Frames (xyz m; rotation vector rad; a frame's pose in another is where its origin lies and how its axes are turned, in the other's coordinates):
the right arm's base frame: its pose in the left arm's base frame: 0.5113 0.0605 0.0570 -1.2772 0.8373 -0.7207
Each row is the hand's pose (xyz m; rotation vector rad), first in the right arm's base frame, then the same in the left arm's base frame.
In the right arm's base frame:
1: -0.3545 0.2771 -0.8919 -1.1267 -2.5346 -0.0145
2: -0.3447 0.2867 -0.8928 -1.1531 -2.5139 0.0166
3: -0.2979 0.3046 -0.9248 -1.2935 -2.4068 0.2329
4: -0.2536 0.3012 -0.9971 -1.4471 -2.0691 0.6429
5: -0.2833 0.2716 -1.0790 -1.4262 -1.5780 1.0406
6: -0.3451 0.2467 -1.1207 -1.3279 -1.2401 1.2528
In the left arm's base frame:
1: -0.4332 -0.0561 -0.2466 -1.8108 -1.1144 1.6373
2: -0.4288 -0.0633 -0.2575 -1.8212 -1.0752 1.6574
3: -0.4317 -0.1164 -0.2841 -1.8373 -0.8408 1.8010
4: -0.4702 -0.1915 -0.2928 -1.8174 -0.2887 1.9367
5: -0.5557 -0.2132 -0.2667 -1.6771 0.3673 1.8789
6: -0.6237 -0.1865 -0.2375 -1.5170 0.7580 1.7559

